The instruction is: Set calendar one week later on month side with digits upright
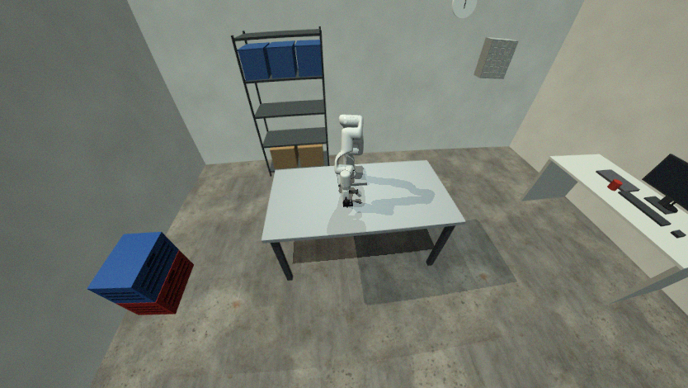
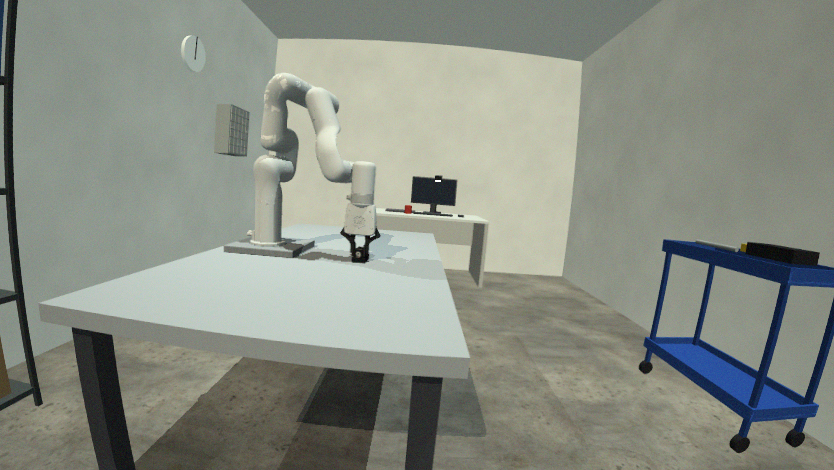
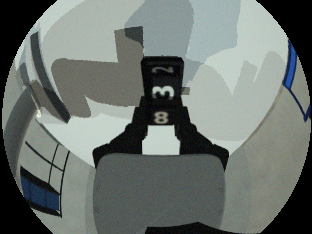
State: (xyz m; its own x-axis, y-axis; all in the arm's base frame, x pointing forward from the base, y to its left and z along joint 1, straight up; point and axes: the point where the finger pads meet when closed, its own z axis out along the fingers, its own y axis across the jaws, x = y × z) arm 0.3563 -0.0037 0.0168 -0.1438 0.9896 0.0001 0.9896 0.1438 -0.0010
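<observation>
Now: the cube 10 mm below my hand.
</observation>
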